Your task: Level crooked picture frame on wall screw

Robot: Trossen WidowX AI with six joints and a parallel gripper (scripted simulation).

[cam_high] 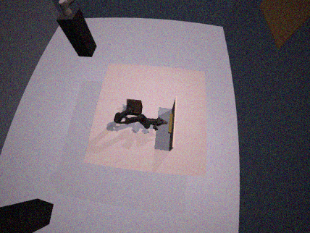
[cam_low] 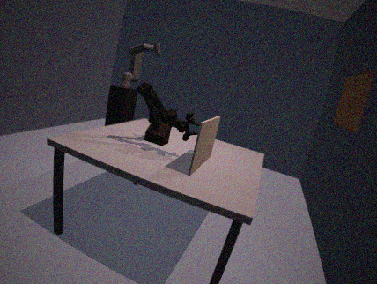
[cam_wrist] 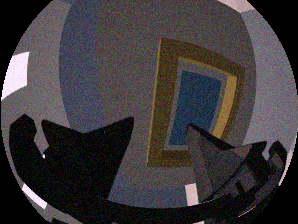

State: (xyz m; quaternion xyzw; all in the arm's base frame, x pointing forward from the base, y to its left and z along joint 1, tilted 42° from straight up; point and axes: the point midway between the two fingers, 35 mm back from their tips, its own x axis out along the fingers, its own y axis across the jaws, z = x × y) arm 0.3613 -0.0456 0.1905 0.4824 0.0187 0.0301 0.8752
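Now: gripper tip 40 mm short of the picture frame, 10 mm to the right of it and 50 mm above it. From my gripper tip the other things lie so: upright wall panel: 50 mm ahead, 60 mm below.
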